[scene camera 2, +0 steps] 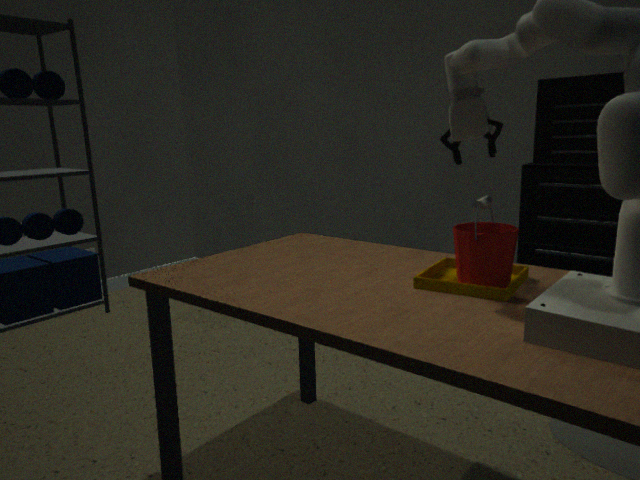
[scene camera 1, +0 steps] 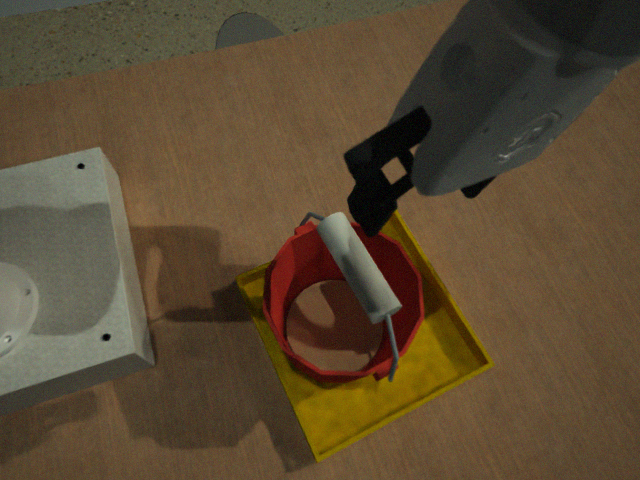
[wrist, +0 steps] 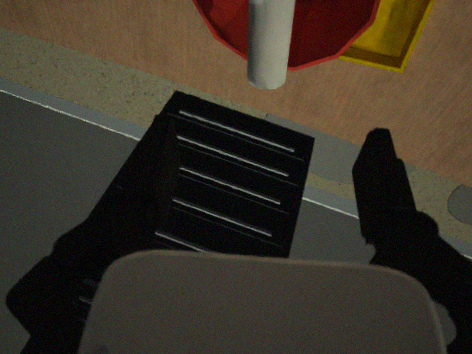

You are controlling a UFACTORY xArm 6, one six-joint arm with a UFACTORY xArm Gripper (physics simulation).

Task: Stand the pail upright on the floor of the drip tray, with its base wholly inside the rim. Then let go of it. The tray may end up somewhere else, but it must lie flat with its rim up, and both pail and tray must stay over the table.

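Places are measured from the arm's base along level axes (x right, y down, z ahead), in millimetres.
Pixels of known places: gripper, fingertip midpoint: [scene camera 2: 475,160] [scene camera 1: 412,200] [wrist: 268,142]; arm's base at its link origin: [scene camera 2: 636,295].
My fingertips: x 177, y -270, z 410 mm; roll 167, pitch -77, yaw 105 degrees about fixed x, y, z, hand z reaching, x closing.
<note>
For each thing: its top centre in the pictures, then the offset to it from my fingertips. Level surfaces: height alone.
- yellow drip tray at its top centre: [scene camera 1: 360,319] [scene camera 2: 472,271] dx +2, dy +316, dz +0 mm
- white grip at its top centre: [wrist: 265,23] [scene camera 1: 359,260] [scene camera 2: 483,197] dx -5, dy +100, dz -27 mm
- table at its surface level: dy +350 mm
The red pail [scene camera 1: 310,258] [scene camera 2: 484,255] [wrist: 325,35] stands upright in the yellow drip tray [scene camera 1: 423,356] [scene camera 2: 439,284] [wrist: 400,30], towards one corner. Its base looks to be inside the rim; the near rim hides part of its foot in scene camera 2. The tray lies flat on the table, rim up. The pail's handle, with a white grip [scene camera 1: 356,266] [scene camera 2: 483,201] [wrist: 270,45], stands raised above the opening. My gripper [scene camera 2: 475,157] [wrist: 268,142] is open and empty, above the grip and apart from it. In scene camera 1 the hand mostly hides one finger.
The table [scene camera 1: 180,129] [scene camera 2: 310,289] carries the arm's pale base block [scene camera 1: 62,361] [scene camera 2: 578,322] close to the tray. A black slatted cabinet [scene camera 2: 568,201] [wrist: 230,175] stands beyond the table. A shelf rack [scene camera 2: 87,144] stands away from the table at the left in scene camera 2.
</note>
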